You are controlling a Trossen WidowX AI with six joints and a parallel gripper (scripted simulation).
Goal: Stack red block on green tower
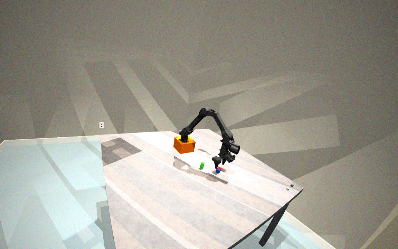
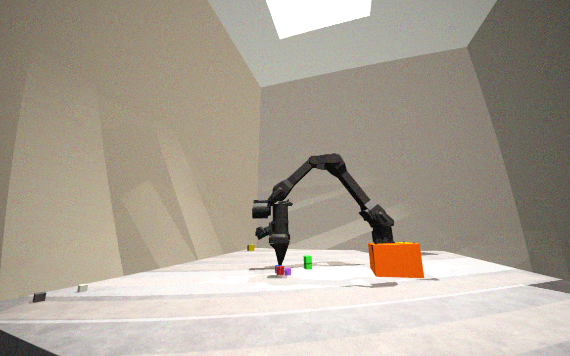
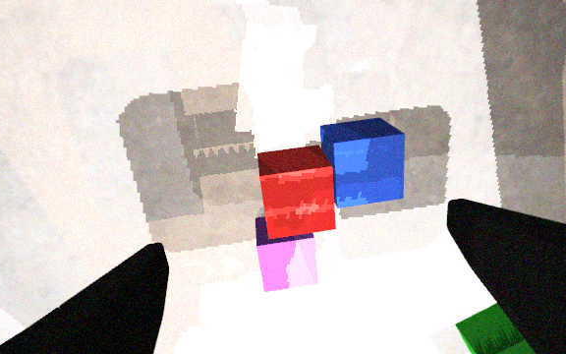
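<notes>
Right now the red block is 3 cm below my gripper tip. Also, from my gripper tip: blue block 2 cm ahead, 2 cm to the right, 3 cm below; purple block 2 cm behind, 3 cm below; yellow block 42 cm ahead, 60 cm to the right, 2 cm below.
</notes>
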